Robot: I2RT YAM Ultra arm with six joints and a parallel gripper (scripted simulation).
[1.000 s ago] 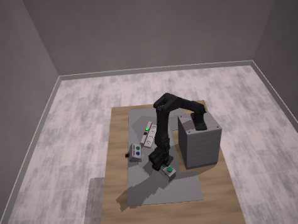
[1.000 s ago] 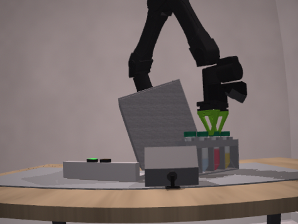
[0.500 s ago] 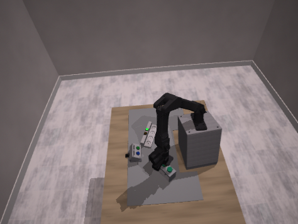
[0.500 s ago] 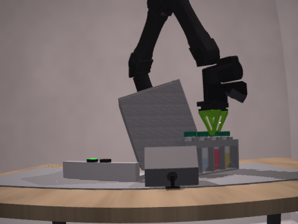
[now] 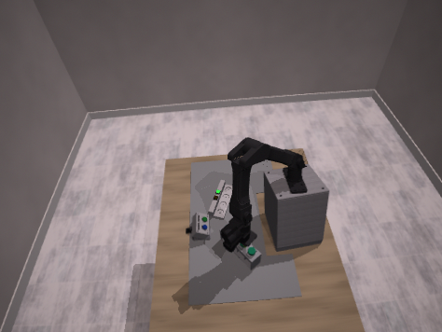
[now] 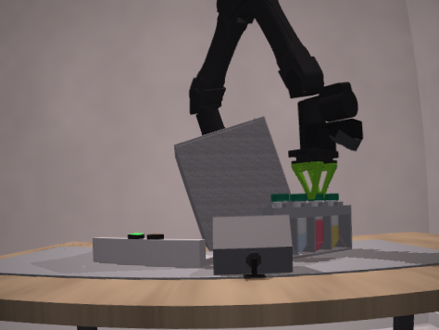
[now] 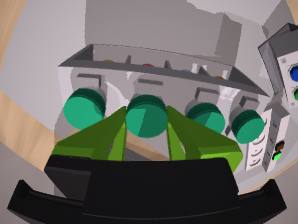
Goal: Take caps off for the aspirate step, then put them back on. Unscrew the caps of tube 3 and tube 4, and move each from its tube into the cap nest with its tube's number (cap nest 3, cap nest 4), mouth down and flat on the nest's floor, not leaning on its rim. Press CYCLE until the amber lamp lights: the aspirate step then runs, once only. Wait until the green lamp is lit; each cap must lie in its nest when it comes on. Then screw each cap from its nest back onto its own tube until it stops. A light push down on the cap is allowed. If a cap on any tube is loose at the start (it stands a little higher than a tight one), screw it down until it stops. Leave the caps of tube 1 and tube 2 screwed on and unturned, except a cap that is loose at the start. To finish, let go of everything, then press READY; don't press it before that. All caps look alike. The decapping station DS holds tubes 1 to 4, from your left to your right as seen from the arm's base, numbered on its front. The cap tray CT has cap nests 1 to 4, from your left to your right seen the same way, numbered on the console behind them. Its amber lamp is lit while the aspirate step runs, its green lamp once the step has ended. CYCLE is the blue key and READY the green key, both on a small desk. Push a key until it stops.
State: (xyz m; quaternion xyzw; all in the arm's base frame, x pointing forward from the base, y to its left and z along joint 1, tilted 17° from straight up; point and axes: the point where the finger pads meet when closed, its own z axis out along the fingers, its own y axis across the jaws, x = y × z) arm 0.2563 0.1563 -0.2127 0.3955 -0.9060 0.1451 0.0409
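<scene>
Right now my hand is 180 mm short of the green ready key, 170 mm to the left of it and 50 mm above it. Also, from my hand: blue cycle key: 180 mm ahead, 120 mm to the right, 50 mm below.
</scene>
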